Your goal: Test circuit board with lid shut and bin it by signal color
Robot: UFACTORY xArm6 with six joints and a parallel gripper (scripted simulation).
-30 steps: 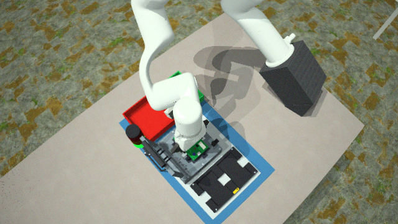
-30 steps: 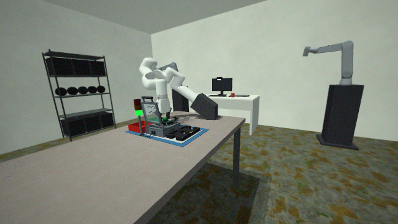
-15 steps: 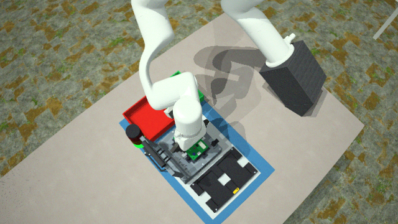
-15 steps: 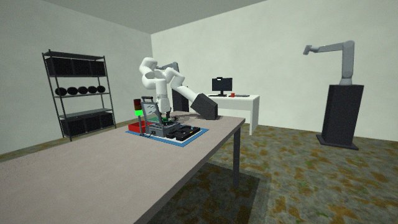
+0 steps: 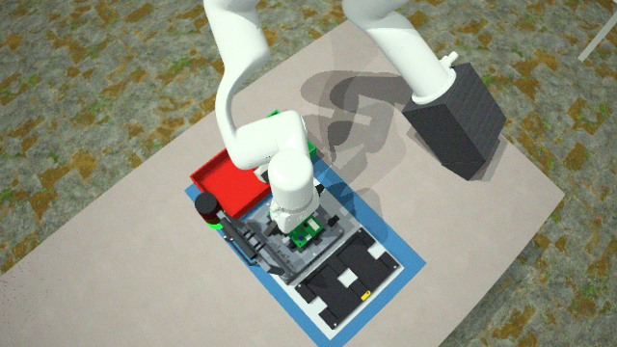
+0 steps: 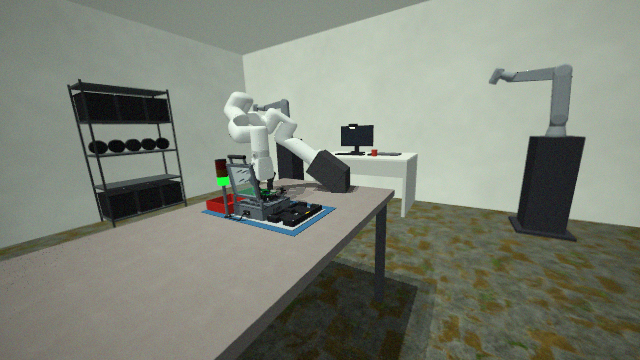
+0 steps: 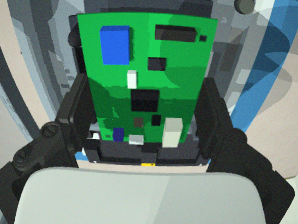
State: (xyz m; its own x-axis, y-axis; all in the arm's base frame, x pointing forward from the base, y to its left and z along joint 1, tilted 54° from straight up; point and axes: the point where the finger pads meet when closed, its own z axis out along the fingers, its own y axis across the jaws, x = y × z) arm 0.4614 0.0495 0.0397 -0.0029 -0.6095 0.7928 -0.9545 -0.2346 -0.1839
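My hand is 110 mm past the green bin, 200 mm to the left of it and 90 mm above it. From my hand the other things lie so: green circuit board: 10 mm below; black latch hook: 60 mm behind, 60 mm to the left, 10 mm below; tester lid: 120 mm ahead, 80 mm above.
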